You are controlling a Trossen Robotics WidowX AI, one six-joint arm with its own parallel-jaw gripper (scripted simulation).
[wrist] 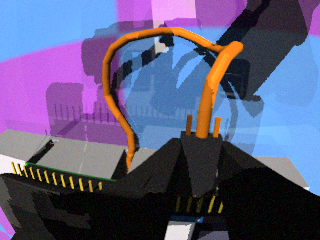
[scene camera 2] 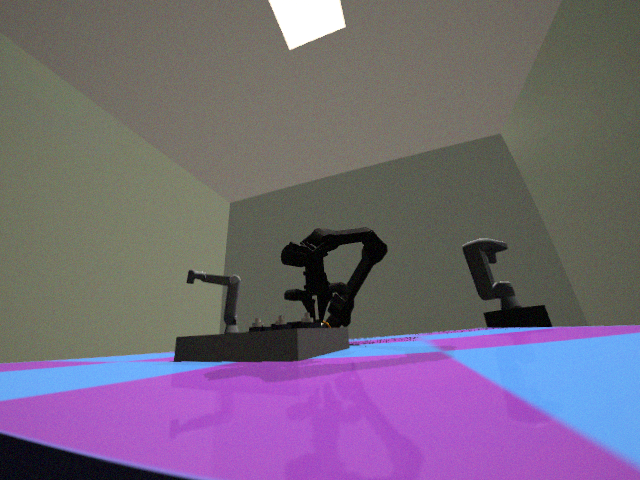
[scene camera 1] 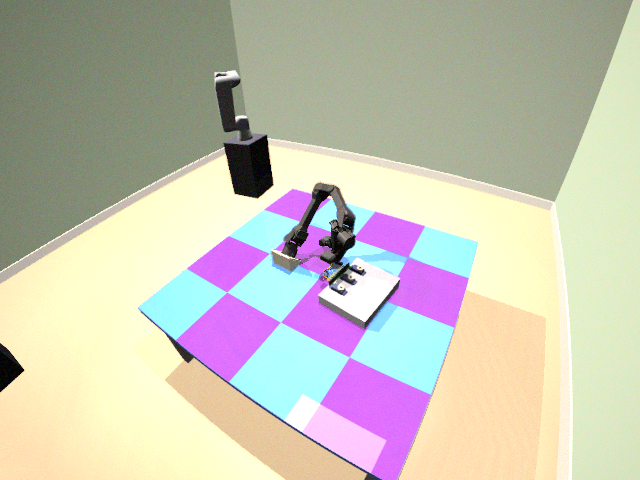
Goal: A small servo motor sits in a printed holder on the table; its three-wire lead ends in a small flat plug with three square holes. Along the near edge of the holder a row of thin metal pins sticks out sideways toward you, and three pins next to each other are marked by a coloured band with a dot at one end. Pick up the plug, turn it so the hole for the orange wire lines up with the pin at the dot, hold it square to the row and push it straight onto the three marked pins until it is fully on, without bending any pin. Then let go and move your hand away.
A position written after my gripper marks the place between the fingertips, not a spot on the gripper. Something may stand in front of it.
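Visible here: my gripper (scene camera 2: pixel 317 322), (wrist: pixel 198 148).
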